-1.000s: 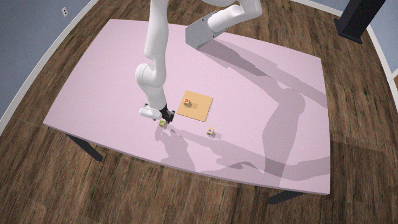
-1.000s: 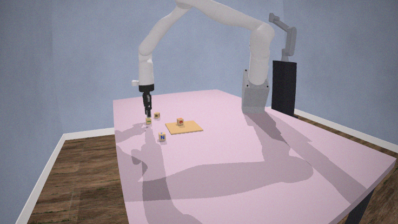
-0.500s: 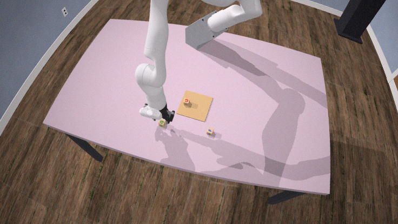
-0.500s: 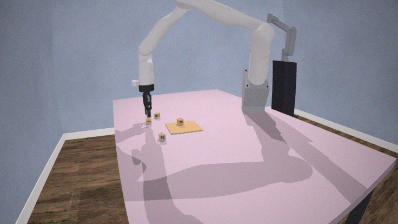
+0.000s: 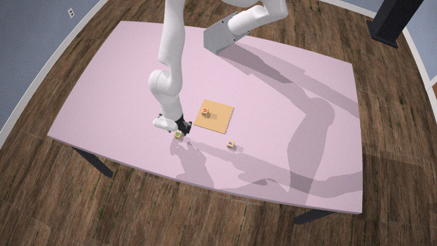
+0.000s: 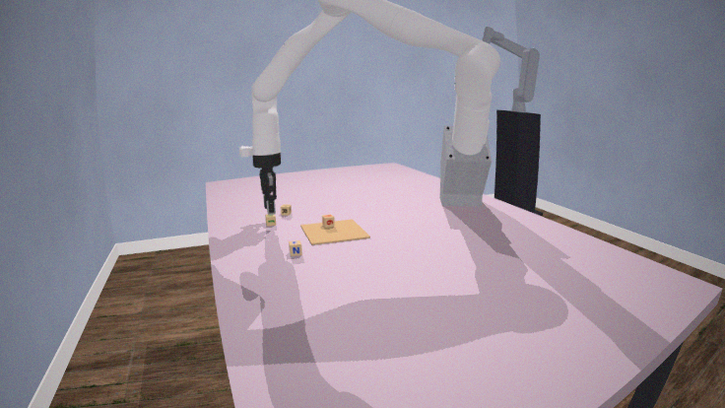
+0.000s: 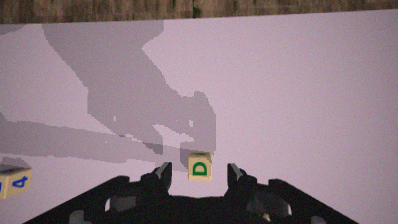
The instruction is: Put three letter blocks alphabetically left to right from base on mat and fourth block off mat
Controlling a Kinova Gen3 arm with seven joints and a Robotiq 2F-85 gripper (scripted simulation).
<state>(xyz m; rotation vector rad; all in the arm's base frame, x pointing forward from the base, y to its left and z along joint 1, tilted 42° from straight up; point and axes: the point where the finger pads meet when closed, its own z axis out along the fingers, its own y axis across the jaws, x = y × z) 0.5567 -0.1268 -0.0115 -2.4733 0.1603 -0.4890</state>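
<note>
The green D block is 4 cm below my hand. Also, from my hand: blue N block (22 cm to the left, 4 cm below, 2 cm behind); tan mat (14 cm behind, 12 cm to the left, 5 cm below).
</note>
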